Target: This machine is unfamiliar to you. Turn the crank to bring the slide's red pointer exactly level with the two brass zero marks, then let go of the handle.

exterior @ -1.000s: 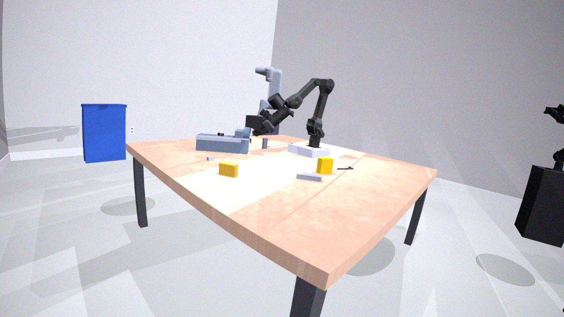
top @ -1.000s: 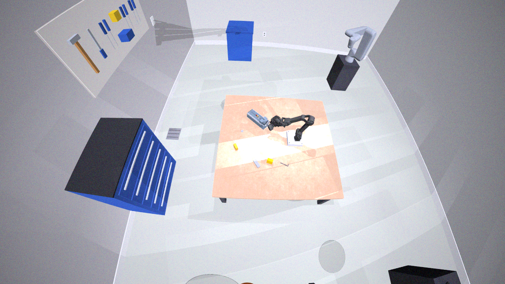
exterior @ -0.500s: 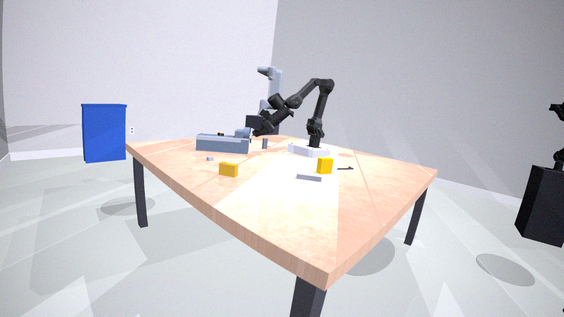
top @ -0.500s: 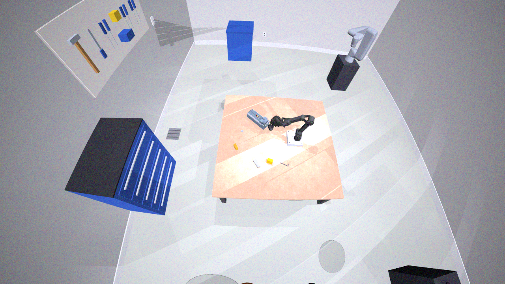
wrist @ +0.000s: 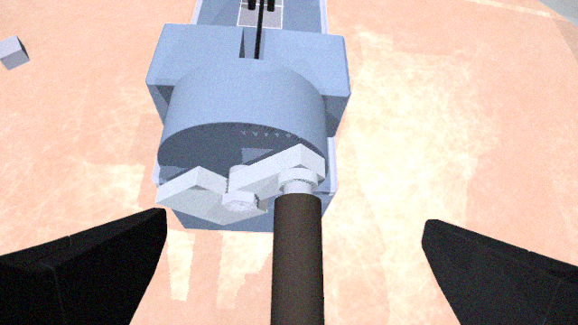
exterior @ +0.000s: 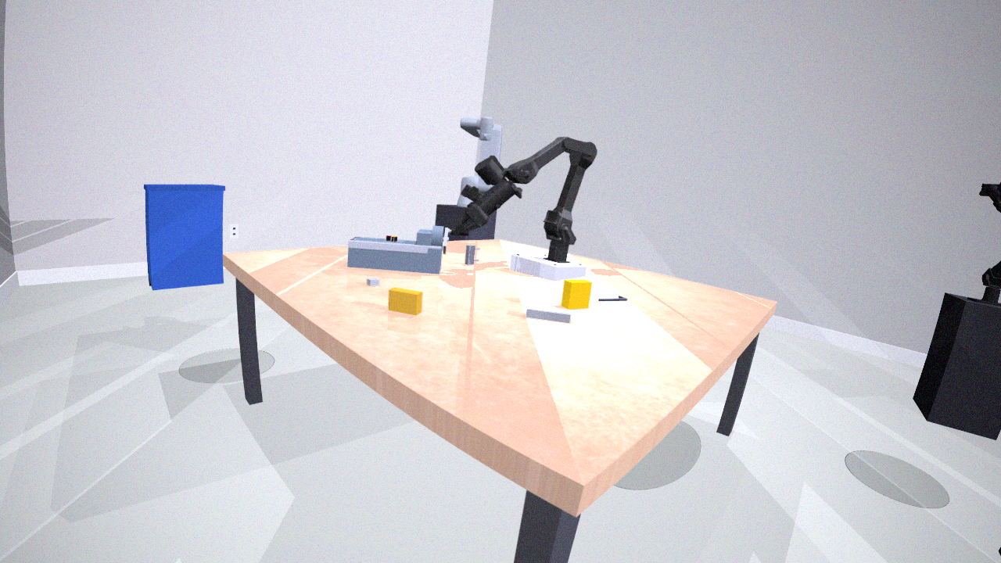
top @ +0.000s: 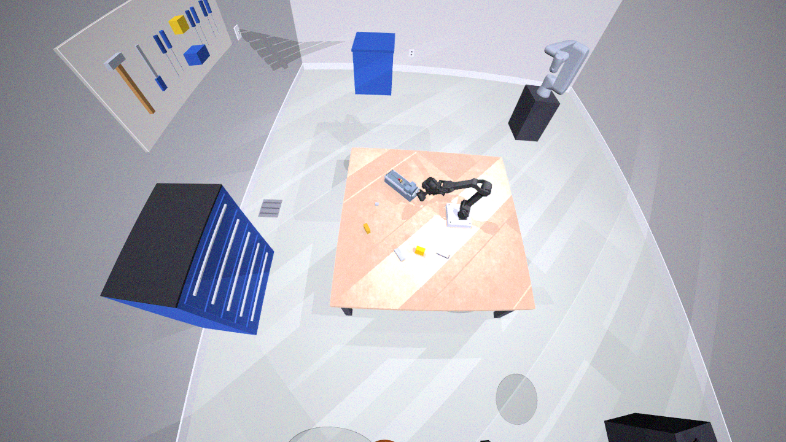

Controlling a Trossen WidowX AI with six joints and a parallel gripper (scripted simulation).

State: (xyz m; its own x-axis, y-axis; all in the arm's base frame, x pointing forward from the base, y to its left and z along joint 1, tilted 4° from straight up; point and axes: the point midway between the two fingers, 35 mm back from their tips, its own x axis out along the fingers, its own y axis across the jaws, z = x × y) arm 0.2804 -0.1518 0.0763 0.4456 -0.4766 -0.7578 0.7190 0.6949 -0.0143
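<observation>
My gripper tip is now 1 cm short of the crank, 1 cm to the right of it and 1 cm above it. The rest, counted from my gripper tip: red pointer (14 cm ahead, 12 cm to the right, 3 cm below); grey cube (31 cm ahead, 5 cm to the left, 10 cm below); dark brown handle (1 cm behind, 1 cm to the left).
</observation>
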